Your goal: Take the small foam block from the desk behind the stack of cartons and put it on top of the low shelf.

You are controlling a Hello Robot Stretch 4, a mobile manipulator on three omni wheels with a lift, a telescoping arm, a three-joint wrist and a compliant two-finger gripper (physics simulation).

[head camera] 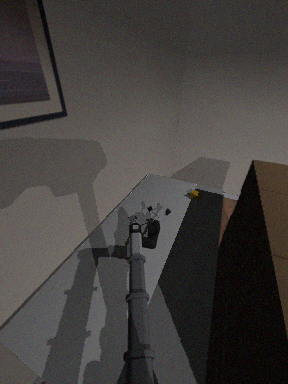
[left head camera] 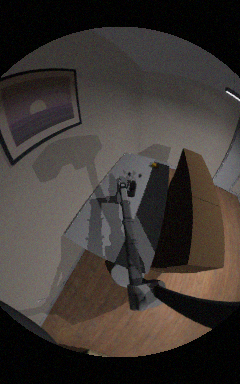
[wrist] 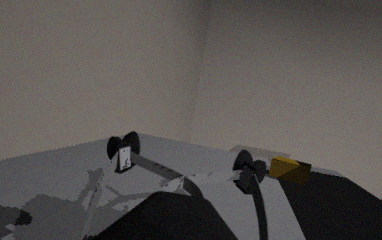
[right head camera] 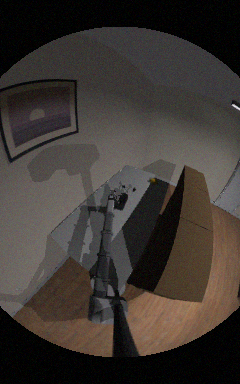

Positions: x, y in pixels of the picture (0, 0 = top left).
Scene:
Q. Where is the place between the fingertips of the gripper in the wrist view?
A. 187, 154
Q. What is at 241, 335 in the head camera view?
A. A stack of brown cartons.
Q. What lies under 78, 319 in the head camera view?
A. A grey desk.

